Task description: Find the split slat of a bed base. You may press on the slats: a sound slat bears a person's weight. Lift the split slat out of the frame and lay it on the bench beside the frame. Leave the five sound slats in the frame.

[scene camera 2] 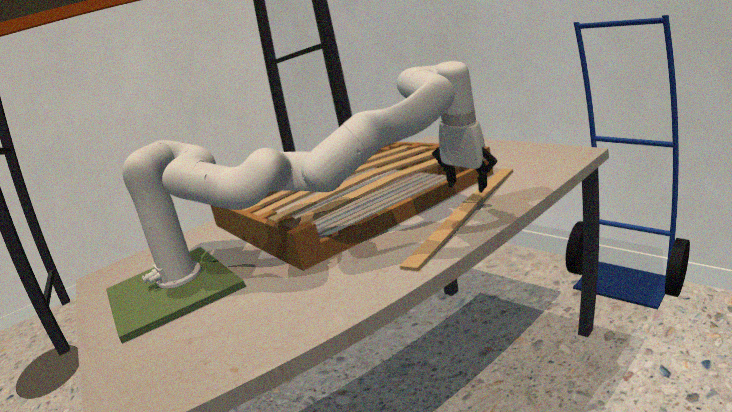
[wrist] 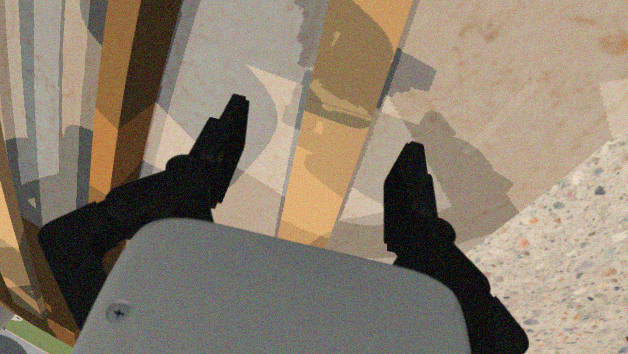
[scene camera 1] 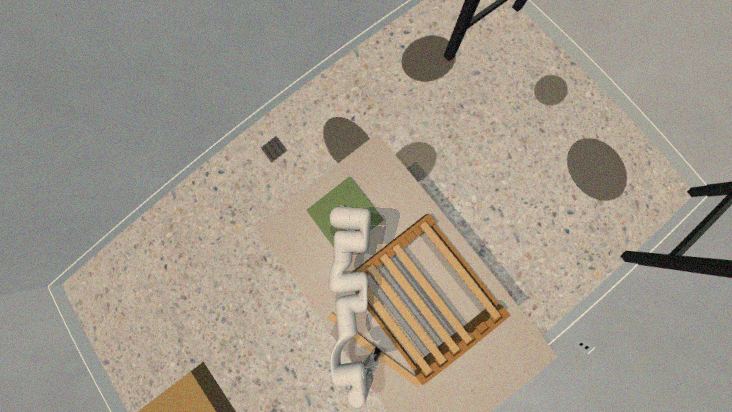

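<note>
A loose pale wooden slat [scene camera 1: 396, 366] [scene camera 2: 447, 230] [wrist: 317, 190] lies on the bench [scene camera 1: 496, 378] [scene camera 2: 256, 348], beside the long side of the bed frame [scene camera 1: 409, 235] [scene camera 2: 302, 250] [wrist: 107, 150] and apart from it for most of its length. Whether it is split cannot be made out among the shadows. My gripper [scene camera 2: 467, 186] [wrist: 322, 141] is open and empty above the slat, with one finger out on either side of it. Several slats stay in the frame, among them one slat [scene camera 1: 461, 271] near the far side, with a wide gap between it and the neighbouring slat [scene camera 1: 432, 294].
The frame's near side rail is close to my left finger in the wrist view. The arm's green base plate [scene camera 2: 122, 312] is on the bench by the frame's end. The bench's edge runs near the loose slat. A blue hand truck [scene camera 2: 619, 140] stands beyond the bench.
</note>
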